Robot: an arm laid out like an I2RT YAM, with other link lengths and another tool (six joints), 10 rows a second.
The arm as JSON. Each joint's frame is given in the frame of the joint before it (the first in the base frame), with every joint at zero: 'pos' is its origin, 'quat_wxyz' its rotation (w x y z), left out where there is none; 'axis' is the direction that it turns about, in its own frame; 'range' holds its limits. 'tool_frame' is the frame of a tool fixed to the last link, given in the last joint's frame.
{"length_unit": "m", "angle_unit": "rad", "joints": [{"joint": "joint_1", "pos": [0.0, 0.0, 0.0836], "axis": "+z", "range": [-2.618, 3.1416]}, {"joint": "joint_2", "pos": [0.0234, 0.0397, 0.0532], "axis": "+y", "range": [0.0, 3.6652]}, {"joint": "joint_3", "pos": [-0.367, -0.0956, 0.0], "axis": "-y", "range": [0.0, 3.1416]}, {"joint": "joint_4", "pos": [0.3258, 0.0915, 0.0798], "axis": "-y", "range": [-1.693, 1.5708]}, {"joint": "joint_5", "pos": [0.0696, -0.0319, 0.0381], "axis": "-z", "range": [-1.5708, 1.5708]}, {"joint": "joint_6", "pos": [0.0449, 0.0, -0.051], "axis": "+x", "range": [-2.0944, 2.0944]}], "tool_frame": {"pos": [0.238, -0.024, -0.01], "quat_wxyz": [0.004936, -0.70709, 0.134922, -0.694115]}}
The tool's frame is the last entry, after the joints.
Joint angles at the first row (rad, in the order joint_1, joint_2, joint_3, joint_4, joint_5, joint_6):
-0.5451 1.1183 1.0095 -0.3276 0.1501 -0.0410
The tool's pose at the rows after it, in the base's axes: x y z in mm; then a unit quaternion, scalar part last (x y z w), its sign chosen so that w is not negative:
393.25 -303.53 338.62 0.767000 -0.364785 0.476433 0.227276
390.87 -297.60 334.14 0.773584 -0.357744 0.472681 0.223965
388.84 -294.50 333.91 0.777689 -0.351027 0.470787 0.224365
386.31 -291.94 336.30 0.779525 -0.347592 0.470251 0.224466
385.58 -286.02 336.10 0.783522 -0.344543 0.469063 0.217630
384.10 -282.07 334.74 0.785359 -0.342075 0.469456 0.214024
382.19 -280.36 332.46 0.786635 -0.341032 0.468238 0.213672
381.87 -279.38 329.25 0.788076 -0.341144 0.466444 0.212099
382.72 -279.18 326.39 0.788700 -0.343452 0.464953 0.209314
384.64 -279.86 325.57 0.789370 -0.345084 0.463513 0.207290
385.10 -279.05 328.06 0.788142 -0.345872 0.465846 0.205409
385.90 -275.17 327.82 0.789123 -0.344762 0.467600 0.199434
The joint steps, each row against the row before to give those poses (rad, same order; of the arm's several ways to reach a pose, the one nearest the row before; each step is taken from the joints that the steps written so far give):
0.0000 -0.0126 -0.0074 -0.0230 -0.0258 -0.0081
0.0003 -0.0114 -0.0080 -0.0152 -0.0136 -0.0103
-0.0010 -0.0077 -0.0001 -0.0130 -0.0078 -0.0135
-0.0005 -0.0085 0.0046 -0.0148 -0.0043 -0.0068
0.0015 -0.0076 0.0037 -0.0186 -0.0141 0.0014
0.0001 -0.0100 -0.0067 -0.0050 -0.0093 -0.0009
0.0001 -0.0064 -0.0070 -0.0027 -0.0015 -0.0018
0.0000 -0.0007 -0.0052 -0.0004 -0.0024 0.0012
-0.0001 0.0035 -0.0024 0.0013 -0.0021 0.0065
-0.0002 0.0081 0.0053 -0.0013 -0.0017 0.0044
0.0005 -0.0019 0.0031 -0.0006 -0.0023 0.0041
0.0013 -0.0053 -0.0027 -0.0021 -0.0110 0.0047

